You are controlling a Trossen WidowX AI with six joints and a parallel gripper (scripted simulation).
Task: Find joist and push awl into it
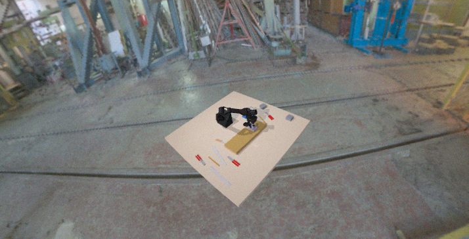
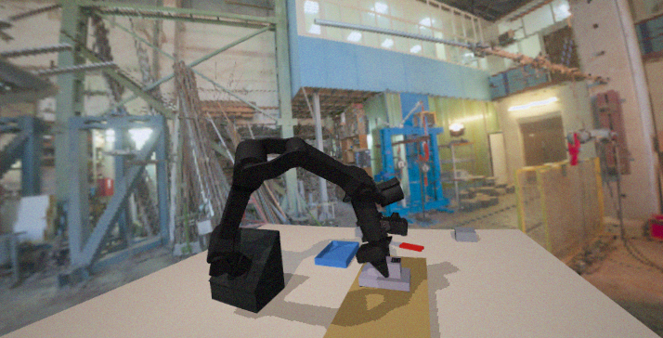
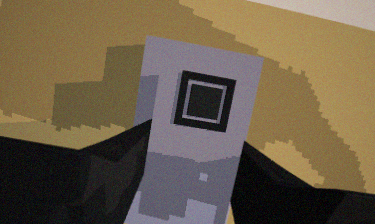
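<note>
My gripper tip is now 19 cm past the blue tray, 22 cm to the right of it and 5 cm above it. The rest, counted from my gripper tip: stud finder: 1 cm ahead, 2 cm above.
</note>
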